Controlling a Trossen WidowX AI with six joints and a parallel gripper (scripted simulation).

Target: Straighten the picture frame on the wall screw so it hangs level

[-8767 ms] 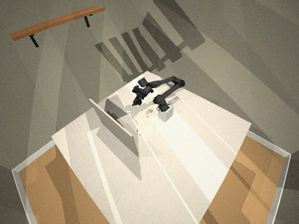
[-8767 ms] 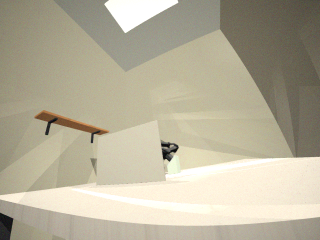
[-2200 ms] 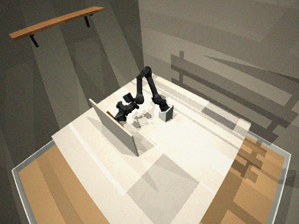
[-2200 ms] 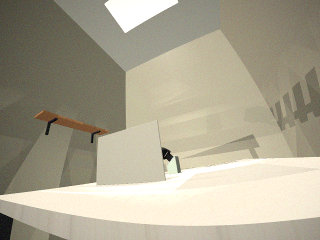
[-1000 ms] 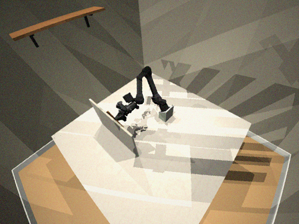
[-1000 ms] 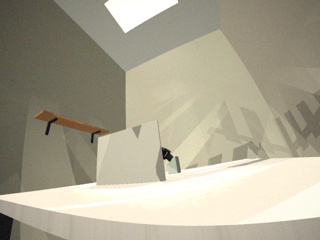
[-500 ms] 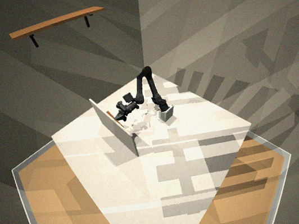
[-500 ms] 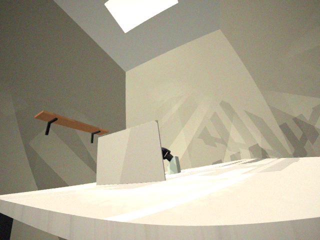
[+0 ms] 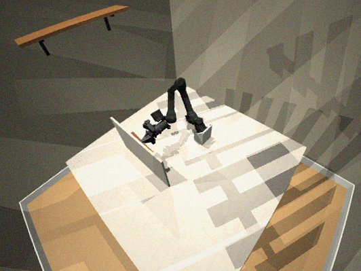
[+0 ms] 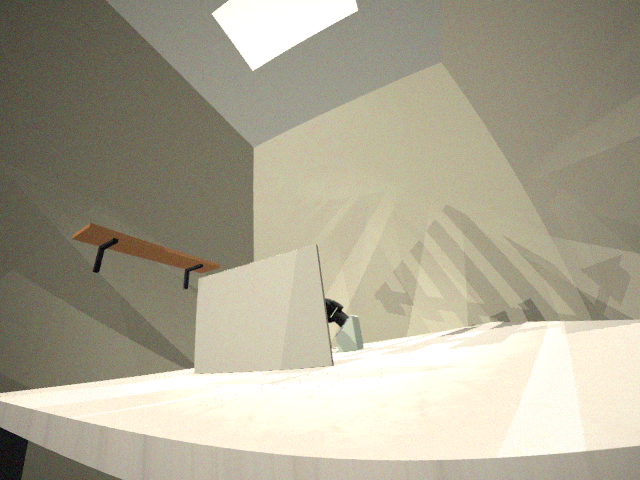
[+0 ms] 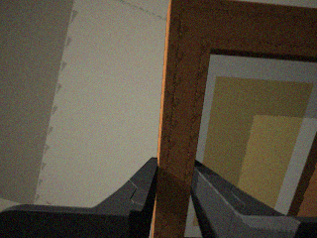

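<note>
Right now the wooden picture frame is 10 mm ahead of my gripper tip, 10 mm to the right of it and 50 mm below it. Round my gripper tip: upright wall panel: 20 mm ahead, 70 mm below.
</note>
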